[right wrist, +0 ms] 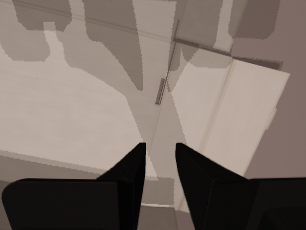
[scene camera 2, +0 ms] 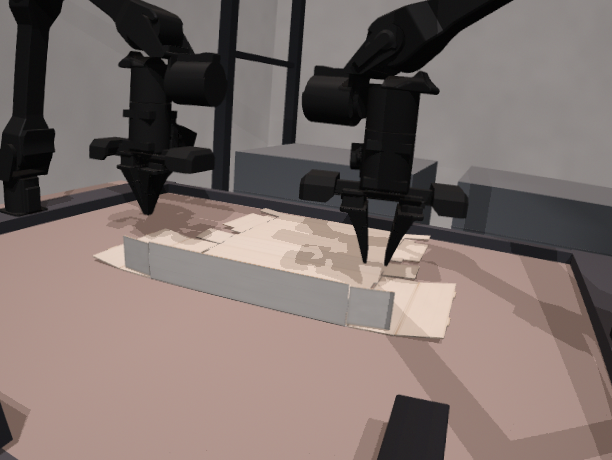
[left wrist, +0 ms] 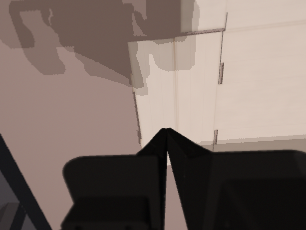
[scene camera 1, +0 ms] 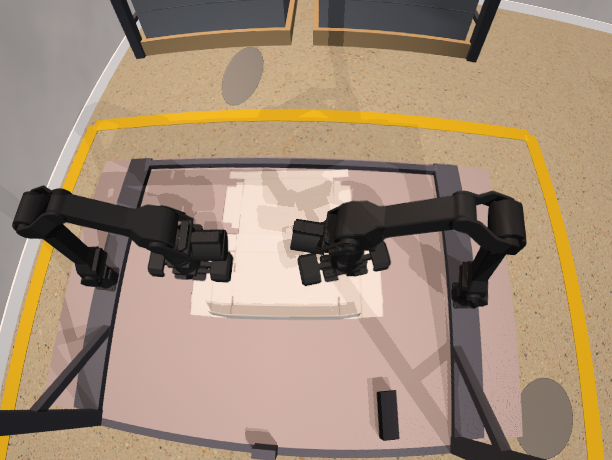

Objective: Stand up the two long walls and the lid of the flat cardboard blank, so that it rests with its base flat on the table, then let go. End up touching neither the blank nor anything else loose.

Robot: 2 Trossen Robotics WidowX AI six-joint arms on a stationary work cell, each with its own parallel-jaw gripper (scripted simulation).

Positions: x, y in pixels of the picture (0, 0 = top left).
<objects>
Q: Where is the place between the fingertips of my right gripper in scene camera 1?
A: At 341, 275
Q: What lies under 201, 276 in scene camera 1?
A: My left gripper.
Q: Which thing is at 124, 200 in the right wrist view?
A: My right gripper.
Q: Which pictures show my left gripper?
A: Scene camera 2, the left wrist view and scene camera 1 only.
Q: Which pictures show my right gripper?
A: The right wrist view, scene camera 2 and scene camera 1 only.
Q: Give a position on a black block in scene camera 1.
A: At 386, 401
</objects>
